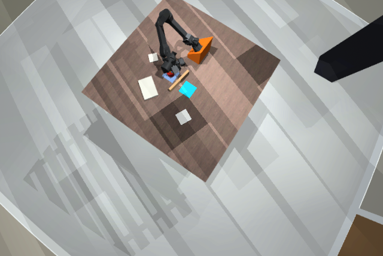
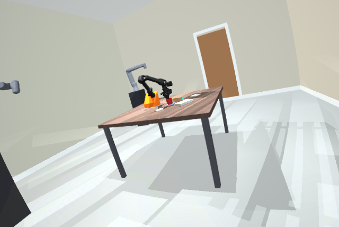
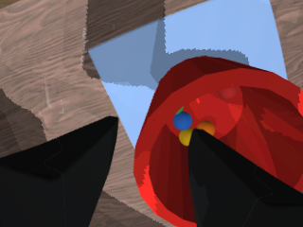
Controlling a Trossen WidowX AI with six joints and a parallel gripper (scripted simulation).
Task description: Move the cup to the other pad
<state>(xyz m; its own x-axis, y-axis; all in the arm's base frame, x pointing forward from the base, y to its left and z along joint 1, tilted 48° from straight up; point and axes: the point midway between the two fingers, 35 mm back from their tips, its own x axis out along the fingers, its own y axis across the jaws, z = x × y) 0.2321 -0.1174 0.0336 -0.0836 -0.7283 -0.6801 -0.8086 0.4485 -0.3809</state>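
Right now my gripper tip is 20 mm short of the red cup, 20 mm to the left of it and 20 mm above it. Round my gripper tip: cyan pad 70 mm ahead, 180 mm to the left, 70 mm below; wooden bar 50 mm ahead, 80 mm to the left, 40 mm below.
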